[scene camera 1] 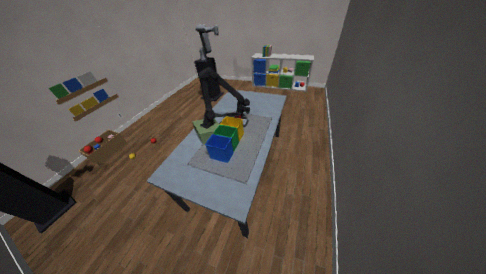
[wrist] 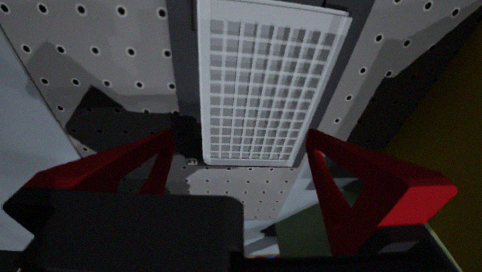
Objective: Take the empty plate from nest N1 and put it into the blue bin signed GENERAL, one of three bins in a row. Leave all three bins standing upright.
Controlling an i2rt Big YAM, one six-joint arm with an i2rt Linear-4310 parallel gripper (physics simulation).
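Frame: origin at the arm's base, x ahead, y left, z up, level; centimetres.
Seen in the pictures: gripper, fingertip midpoint: [wrist: 240,136]; arm's base, origin of the base link: [scene camera 1: 207,125].
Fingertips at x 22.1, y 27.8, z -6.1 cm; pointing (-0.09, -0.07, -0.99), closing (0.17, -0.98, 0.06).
Offsets run from my fingertips to a thing's top centre. Level surfaces: height alone.
The white plate @[dx +1.6, dy -1.2, dz -1.2 cm] [wrist: 265,75], with a grid of square wells, lies in a dark nest @[dx +1.6, dy -1.2, dz -2.4 cm] [wrist: 184,50] on the perforated board in the wrist view. My gripper [wrist: 240,136] [scene camera 1: 240,118] is open, its red fingertips apart on either side of the plate's near end, with nothing held. The height between fingertips and plate is hard to tell. In the scene view the blue bin @[dx +7.0, dy -49.6, dz +14.1 cm] [scene camera 1: 220,149] stands upright at the near end of a row, with the green bin @[dx +5.8, dy -36.4, dz +14.1 cm] [scene camera 1: 226,132] and the yellow bin @[dx +4.6, dy -23.2, dz +14.1 cm] [scene camera 1: 233,121] [wrist: 442,100] behind it. No sign on the bins is readable.
The bins stand on the grey perforated board @[dz -3.9 cm] [scene camera 1: 252,145] [wrist: 110,30] on the blue-grey table @[dz -5.2 cm] [scene camera 1: 200,192]. The arm rises from an olive-green block [scene camera 1: 201,131] [wrist: 302,232] left of the bins. The yellow bin's wall is close to the right finger side in the wrist view.
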